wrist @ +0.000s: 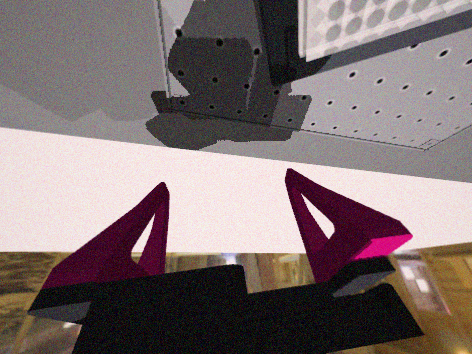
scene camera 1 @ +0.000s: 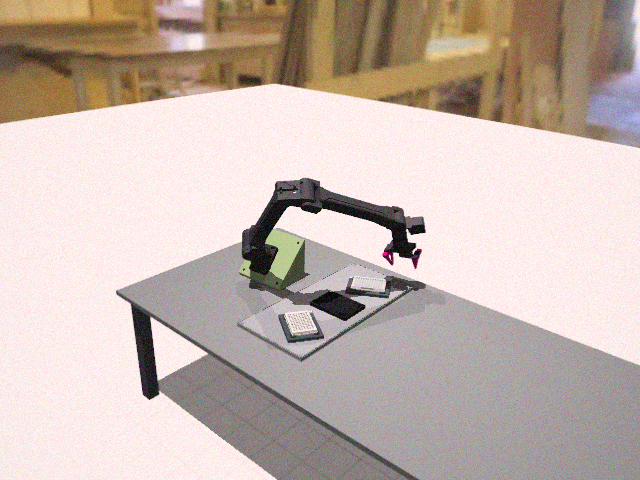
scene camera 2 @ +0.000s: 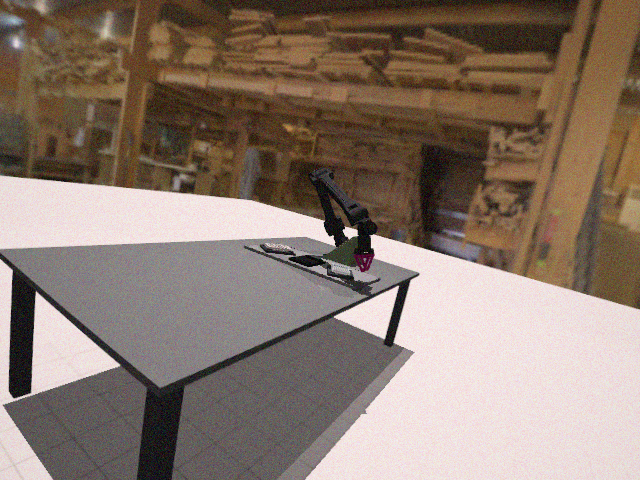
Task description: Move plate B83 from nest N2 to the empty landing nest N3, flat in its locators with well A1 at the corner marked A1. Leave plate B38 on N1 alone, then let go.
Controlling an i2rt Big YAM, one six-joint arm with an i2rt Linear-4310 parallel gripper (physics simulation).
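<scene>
A white well plate [scene camera 1: 368, 283] [scene camera 2: 340, 269] [wrist: 385, 22] sits in a dark nest at one end of the grey board [scene camera 1: 261, 327] [wrist: 340, 114]. A second, cream-white well plate [scene camera 1: 300, 322] [scene camera 2: 277, 248] sits in a dark nest at the other end. The dark nest [scene camera 1: 337, 304] [scene camera 2: 307, 260] between them is empty. Plate and nest labels and the A1 mark cannot be read. My gripper [scene camera 1: 403, 265] [scene camera 2: 364, 269] [wrist: 227, 180] is open and empty, high above the board's end, past the first plate. In the wrist view that plate is cut off at the upper right.
The green wedge-shaped base [scene camera 1: 285, 257] [scene camera 2: 343, 252] stands behind the board and carries the arm. The board lies on a grey table [scene camera 1: 465, 372] [scene camera 2: 170, 304] [wrist: 75, 60]. The table's edge is close beyond the board's end. The arm's shadow falls across the board and table.
</scene>
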